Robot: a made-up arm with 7 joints.
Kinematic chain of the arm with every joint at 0, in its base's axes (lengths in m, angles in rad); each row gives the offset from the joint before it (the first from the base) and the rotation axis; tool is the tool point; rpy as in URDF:
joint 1: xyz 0 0 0.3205 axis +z
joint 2: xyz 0 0 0 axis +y
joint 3: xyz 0 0 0.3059 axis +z
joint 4: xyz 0.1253 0 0 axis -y
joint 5: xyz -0.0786 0 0.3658 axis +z
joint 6: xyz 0 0 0 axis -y
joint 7: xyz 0.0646 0 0 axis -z
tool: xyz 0 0 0 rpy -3.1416 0 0
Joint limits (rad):
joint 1: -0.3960..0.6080
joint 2: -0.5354..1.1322
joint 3: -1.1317..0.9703
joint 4: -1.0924..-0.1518
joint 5: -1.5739..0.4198
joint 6: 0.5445..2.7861
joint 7: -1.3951..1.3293
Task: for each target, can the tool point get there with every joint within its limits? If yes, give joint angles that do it. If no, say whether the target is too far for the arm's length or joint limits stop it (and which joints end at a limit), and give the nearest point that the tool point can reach.
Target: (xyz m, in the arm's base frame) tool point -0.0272 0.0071 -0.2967
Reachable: no: joint limits stop it (at a limit: joint 1, joint 2, joint 4, joint 6) | nearest point 0.5323 0.3926 0.1130 | short by 0.793 m
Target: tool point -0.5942 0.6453 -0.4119
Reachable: no: too far | nearest point 0.2545 0.6442 0.2927 | short by 1.103 m
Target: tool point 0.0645 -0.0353 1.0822
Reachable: yes | joints 0.3183 -0.2279 -0.3075 -0.4399 -0.9865 1.8663 0.2186
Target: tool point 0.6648 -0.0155 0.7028
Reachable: yes | joints 0.1168 0.6052 -0.2785 -0.6892 0.1061 1.5958 0.9141
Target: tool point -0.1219 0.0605 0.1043
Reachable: no: joint limits stop it (at a limit: joint 1, joint 2, joint 4, joint 6) | nearest point 0.3574 0.5797 0.1911 | short by 0.712 m
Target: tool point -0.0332 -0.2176 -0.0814
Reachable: no: joint limits stop it (at a limit: joint 1, joint 2, joint 4, joint 6) | nearest point 0.4997 -0.4548 0.1656 | short by 0.633 m
